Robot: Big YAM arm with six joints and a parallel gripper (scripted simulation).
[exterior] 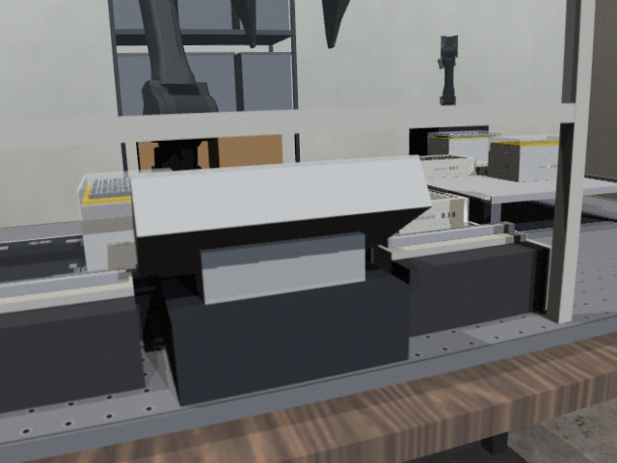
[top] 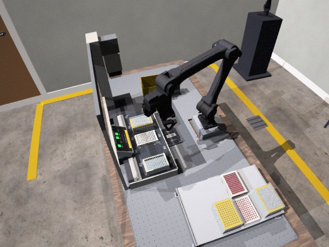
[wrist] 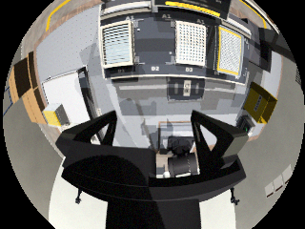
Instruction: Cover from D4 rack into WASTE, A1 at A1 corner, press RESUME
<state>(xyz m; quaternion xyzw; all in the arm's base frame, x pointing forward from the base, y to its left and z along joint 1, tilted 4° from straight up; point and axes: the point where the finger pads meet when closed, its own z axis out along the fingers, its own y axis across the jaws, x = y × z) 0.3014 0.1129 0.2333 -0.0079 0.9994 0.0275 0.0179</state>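
Now: the clear cover 100 mm ahead of my hand, 190 mm to the right of it and 140 mm below it. The rest, counted from my hand: white well plate (100 mm ahead, 100 mm to the right, 200 mm below); pipetting head (190 mm ahead, 500 mm to the right, 130 mm above); reservoir (90 mm ahead, 100 mm to the left, 200 mm below).
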